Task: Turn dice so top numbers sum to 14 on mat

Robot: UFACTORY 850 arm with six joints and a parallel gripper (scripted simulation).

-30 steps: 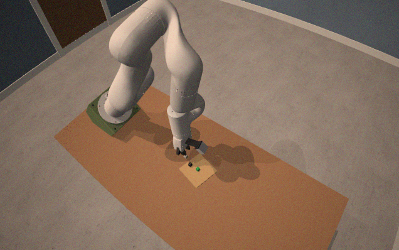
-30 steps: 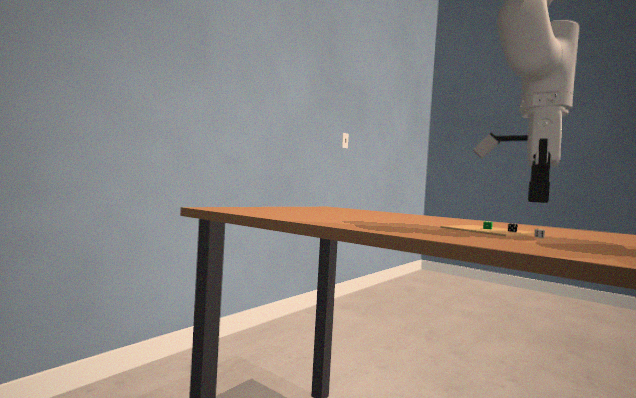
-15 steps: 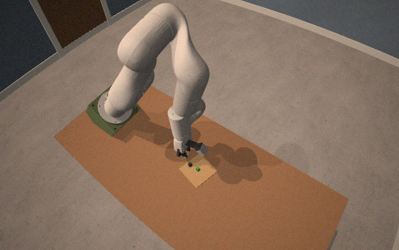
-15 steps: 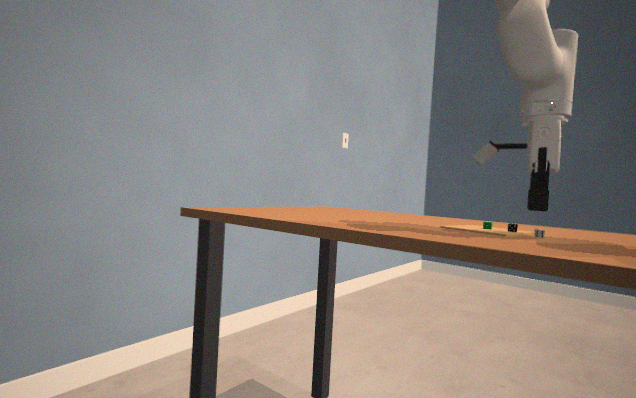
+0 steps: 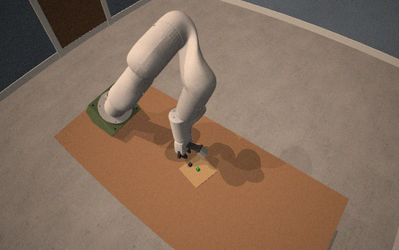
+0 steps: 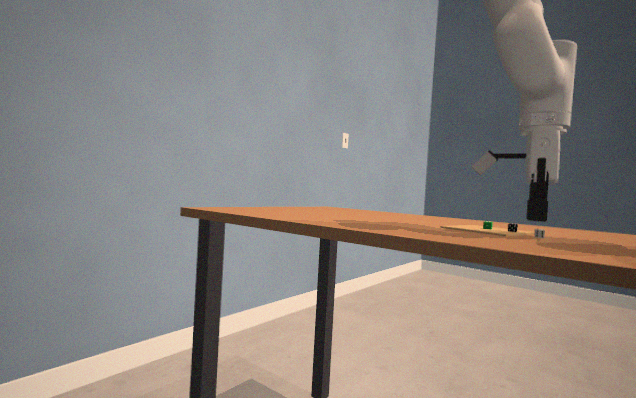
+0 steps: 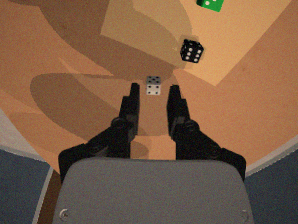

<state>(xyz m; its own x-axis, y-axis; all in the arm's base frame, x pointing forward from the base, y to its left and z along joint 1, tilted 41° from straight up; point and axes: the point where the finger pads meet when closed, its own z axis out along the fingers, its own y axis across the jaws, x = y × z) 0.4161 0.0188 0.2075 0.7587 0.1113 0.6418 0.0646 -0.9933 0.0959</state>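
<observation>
Right now my hand is 10 mm past the white die and 40 mm above it. From my hand the other things lie so: black die 40 mm ahead, 30 mm to the right, 40 mm below; green die 90 mm ahead, 30 mm to the right, 40 mm below; mat 90 mm ahead, 30 mm to the right, 50 mm below.
</observation>
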